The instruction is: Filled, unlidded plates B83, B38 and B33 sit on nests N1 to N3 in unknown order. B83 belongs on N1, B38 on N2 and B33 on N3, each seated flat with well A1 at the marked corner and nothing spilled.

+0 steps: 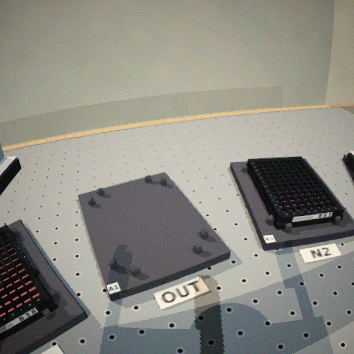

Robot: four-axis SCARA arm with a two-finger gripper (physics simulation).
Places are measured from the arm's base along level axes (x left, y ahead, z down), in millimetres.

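Pixels of known places: gripper, fingertip midpoint: (181,138).
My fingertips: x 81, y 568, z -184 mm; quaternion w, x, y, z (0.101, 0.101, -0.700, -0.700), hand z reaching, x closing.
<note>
Behind a point stands the place of what it marks.
My gripper (181,138) {x 81, y 568, z -184 mm} is open and empty; parts of its fingers show at the left and right edges, above the nests. A dark plate (295,187) {x -95, y 696, z -38 mm} with reddish wells in its front rows lies on nest N2 (259,215) {x -37, y 679, z -25 mm} at the right and looks flat; its front label is too blurred to read. That nest's A1 mark is at its front left corner. Another dark plate (15,280) {x 219, y 646, z -34 mm} with red-filled wells is cut off at the left edge, on a nest (70,310) {x 167, y 612, z -25 mm} whose name does not show. Its label seems to read B38. The third plate cannot be made out.
A bare nest (150,225) {x 80, y 701, z -25 mm} with small pins stands between the two plates, with an OUT card (181,292) {x 71, y 617, z -15 mm} in front and an A1 mark at its front left corner. The N2 card (320,252) {x -79, y 612, z -15 mm} lies before its nest. A perforated deck runs back to a wall.
</note>
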